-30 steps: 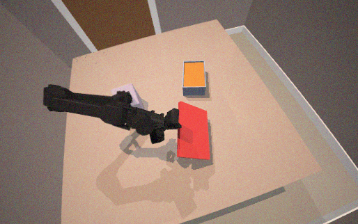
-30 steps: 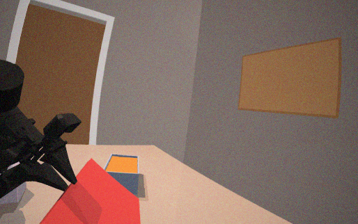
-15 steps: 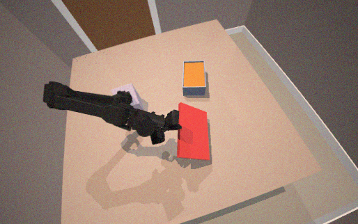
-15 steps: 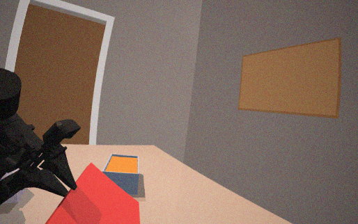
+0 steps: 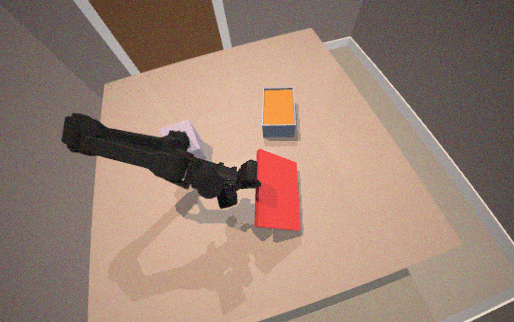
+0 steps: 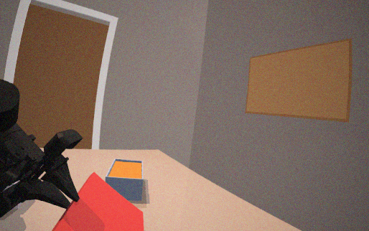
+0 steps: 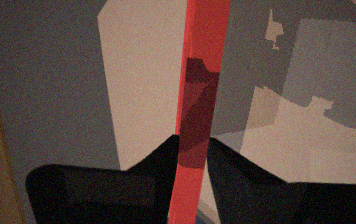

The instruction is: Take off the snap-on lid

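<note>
The red lid is 60 mm ahead of my gripper tip, 50 mm below it and 20 mm to the right of it. The rest, counted from my gripper tip: box: 340 mm to the left, 180 mm ahead, 110 mm below.
</note>
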